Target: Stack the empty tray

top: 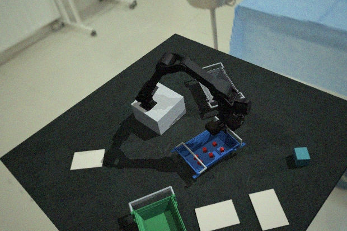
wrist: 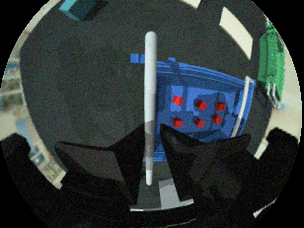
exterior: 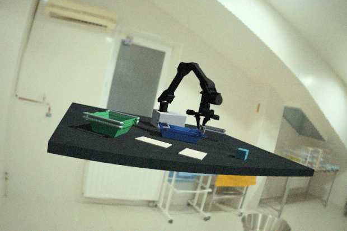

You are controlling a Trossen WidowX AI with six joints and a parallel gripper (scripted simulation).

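Now: the grey tray 25 cm behind my gripper tip, 24 cm to the left of it and 3 cm below it. From my gripper tip the other things lie so: teal block 30 cm ahead, 11 cm to the left, 5 cm below.
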